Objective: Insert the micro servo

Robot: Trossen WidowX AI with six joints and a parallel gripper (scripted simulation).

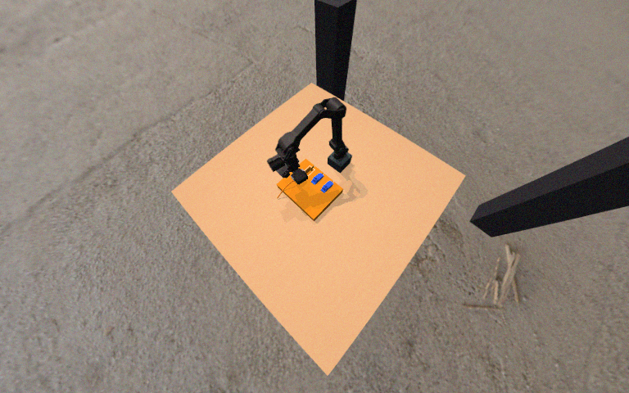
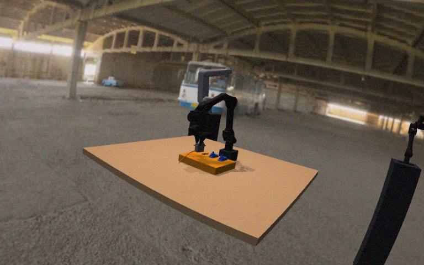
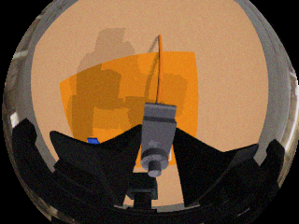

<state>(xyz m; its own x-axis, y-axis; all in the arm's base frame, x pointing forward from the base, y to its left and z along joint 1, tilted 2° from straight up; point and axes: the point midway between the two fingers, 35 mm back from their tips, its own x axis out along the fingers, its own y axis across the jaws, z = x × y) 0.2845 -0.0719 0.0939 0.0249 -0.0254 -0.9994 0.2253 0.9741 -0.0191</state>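
Right now my gripper tip is 10 cm above the orange robot deck, 7 cm to the right of it and 2 cm short of it.
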